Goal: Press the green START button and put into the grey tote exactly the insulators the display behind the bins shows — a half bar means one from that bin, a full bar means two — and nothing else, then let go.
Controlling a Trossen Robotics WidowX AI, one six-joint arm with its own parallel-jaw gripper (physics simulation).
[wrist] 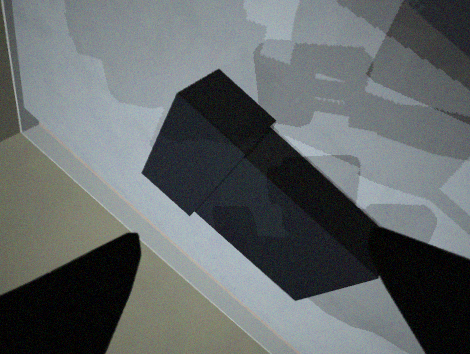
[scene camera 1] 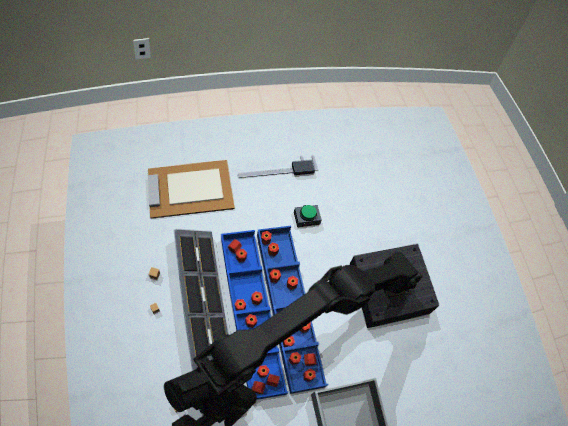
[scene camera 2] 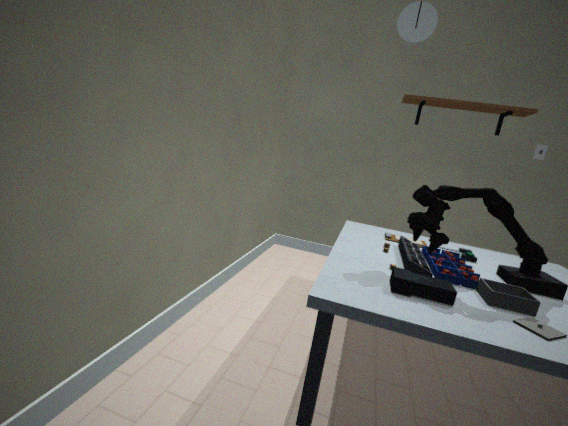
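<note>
The green START button (scene camera 1: 309, 212) sits on a black base beyond the bins. Two rows of blue bins (scene camera 1: 242, 287) (scene camera 2: 452, 274) hold red ring-like pieces (scene camera 1: 257, 297) and red blocks (scene camera 1: 310, 359); the arm hides some bins. The display (scene camera 1: 200, 274) (scene camera 2: 414, 258) is a grey frame with dark panels and short white marks; its bars are not readable, and its near end is hidden. The grey tote (scene camera 1: 377, 400) (scene camera 2: 505, 298) is partly cut off in the first scene view; no piece shows in its visible part. My gripper (scene camera 2: 425, 245) (wrist: 255, 241) is open and empty, high above the table.
A long black box (scene camera 2: 422, 286) (wrist: 295, 220) lies on the table below the gripper. A clipboard (scene camera 1: 195, 186), a caliper-like tool (scene camera 1: 303, 167) and two small tan blocks (scene camera 1: 154, 273) (scene camera 1: 154, 308) lie beyond and beside the bins. A flat plate (scene camera 2: 540, 328) lies near the tote.
</note>
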